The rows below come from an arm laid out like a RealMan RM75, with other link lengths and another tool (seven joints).
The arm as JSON. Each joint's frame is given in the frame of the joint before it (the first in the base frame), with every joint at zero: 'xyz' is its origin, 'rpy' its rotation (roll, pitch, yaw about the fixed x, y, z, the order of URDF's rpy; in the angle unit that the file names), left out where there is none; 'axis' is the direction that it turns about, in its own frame. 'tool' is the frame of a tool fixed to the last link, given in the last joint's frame.
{
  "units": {
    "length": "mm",
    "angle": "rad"
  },
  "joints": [
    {
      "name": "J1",
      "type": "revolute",
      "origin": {
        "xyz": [
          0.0,
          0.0,
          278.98
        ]
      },
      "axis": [
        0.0,
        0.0,
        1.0
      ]
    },
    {
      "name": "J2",
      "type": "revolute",
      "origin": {
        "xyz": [
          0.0,
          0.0,
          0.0
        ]
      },
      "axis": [
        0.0,
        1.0,
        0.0
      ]
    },
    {
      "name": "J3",
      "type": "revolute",
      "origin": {
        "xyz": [
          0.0,
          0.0,
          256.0
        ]
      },
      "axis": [
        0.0,
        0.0,
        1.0
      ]
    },
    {
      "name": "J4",
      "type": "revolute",
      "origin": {
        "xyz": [
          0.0,
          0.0,
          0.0
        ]
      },
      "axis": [
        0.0,
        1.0,
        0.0
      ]
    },
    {
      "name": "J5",
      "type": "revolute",
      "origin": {
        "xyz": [
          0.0,
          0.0,
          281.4
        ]
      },
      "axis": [
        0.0,
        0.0,
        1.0
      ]
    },
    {
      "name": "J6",
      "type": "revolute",
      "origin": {
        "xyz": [
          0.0,
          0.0,
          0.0
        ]
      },
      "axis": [
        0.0,
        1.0,
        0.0
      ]
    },
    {
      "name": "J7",
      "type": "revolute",
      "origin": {
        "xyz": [
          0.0,
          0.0,
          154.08
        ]
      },
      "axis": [
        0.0,
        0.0,
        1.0
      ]
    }
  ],
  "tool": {
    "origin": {
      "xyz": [
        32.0,
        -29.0,
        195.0
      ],
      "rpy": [
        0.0,
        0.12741,
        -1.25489
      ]
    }
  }
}
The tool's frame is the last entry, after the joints.
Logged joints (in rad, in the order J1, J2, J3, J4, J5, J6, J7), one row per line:
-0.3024, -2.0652, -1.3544, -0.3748, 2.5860, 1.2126, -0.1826
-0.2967, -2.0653, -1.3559, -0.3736, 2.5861, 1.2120, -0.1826
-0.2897, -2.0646, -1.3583, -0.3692, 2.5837, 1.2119, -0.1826
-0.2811, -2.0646, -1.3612, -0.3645, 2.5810, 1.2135, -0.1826
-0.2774, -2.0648, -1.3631, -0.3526, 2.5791, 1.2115, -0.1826
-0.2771, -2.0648, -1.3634, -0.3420, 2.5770, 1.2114, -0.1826
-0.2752, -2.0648, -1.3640, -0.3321, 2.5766, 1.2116, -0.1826
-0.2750, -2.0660, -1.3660, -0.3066, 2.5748, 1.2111, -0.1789
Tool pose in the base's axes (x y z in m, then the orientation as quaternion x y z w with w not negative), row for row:
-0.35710, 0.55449, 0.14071, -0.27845, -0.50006, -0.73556, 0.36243
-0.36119, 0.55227, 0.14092, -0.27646, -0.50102, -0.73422, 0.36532
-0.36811, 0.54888, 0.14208, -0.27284, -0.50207, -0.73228, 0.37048
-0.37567, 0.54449, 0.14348, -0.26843, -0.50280, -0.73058, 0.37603
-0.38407, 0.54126, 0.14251, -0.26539, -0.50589, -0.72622, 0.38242
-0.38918, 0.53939, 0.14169, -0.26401, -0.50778, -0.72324, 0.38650
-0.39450, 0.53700, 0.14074, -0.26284, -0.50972, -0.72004, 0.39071
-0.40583, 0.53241, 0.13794, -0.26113, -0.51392, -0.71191, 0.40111
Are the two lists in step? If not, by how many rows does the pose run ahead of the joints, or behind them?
They are in step.
